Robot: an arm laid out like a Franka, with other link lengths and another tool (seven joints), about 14 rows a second.
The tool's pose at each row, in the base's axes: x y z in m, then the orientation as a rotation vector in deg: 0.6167, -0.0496, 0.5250, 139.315, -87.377, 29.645; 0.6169, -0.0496, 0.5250, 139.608, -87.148, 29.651; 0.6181, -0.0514, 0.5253, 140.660, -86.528, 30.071; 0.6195, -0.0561, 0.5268, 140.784, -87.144, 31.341; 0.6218, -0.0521, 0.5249, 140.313, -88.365, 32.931; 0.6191, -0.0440, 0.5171, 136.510, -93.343, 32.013; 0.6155, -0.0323, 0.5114, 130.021, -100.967, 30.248
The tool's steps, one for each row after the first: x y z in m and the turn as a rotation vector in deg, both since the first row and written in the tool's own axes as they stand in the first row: 0.0001, -0.0002, 0.0000, 0.149, -0.075, -0.212; 0.0022, -0.0005, 0.0006, 0.939, -0.223, -0.795; 0.0072, 0.0003, 0.0012, 1.824, 0.110, -0.287; 0.0040, -0.0035, 0.0019, 2.619, 0.697, 0.773; -0.0069, -0.0046, 0.0056, 0.942, 0.560, 4.733; -0.0202, -0.0065, 0.0058, -1.918, 0.283, 11.057
